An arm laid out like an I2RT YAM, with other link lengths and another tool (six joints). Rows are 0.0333 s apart.
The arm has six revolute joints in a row. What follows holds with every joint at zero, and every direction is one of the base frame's. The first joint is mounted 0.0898 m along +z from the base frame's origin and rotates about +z. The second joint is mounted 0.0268 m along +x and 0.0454 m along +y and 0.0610 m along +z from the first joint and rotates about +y. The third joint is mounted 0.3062 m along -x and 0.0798 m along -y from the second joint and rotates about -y. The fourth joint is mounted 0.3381 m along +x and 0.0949 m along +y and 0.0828 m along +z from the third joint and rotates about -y. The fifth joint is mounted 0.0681 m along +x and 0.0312 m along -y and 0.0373 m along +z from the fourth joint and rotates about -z. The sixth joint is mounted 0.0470 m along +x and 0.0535 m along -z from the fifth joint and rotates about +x. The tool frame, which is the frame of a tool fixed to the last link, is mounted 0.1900 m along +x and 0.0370 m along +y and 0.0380 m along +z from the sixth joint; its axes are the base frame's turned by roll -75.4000, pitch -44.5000 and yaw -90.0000 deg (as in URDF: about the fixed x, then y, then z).
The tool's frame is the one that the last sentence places.
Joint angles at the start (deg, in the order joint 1, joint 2, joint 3, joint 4, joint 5, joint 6):
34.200 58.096 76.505 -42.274 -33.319 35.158
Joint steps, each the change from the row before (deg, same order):
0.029 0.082 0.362 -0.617 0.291 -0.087
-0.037 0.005 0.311 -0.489 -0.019 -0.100
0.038 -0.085 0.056 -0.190 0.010 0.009
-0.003 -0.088 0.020 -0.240 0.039 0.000
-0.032 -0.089 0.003 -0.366 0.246 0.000
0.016 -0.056 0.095 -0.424 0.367 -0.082
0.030 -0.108 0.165 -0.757 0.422 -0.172
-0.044 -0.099 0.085 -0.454 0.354 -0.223
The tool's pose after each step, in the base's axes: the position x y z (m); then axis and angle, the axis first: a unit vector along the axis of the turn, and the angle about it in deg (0 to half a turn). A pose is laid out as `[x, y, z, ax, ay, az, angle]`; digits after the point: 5 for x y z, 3 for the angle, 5 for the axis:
[0.24839, 0.36923, 0.52324, -0.96642, 0.21850, -0.13524, 96.719]
[0.24747, 0.36845, 0.52404, -0.96650, 0.21851, -0.13466, 96.857]
[0.24651, 0.36808, 0.52429, -0.96657, 0.21856, -0.13409, 96.890]
[0.24590, 0.36748, 0.52397, -0.96645, 0.21937, -0.13360, 97.002]
[0.24613, 0.36635, 0.52273, -0.96575, 0.22203, -0.13429, 97.305]
[0.24637, 0.36522, 0.52177, -0.96503, 0.22400, -0.13616, 97.656]
[0.24586, 0.36355, 0.52029, -0.96436, 0.22607, -0.13749, 98.191]
[0.24604, 0.36203, 0.51940, -0.96373, 0.22695, -0.14039, 98.559]

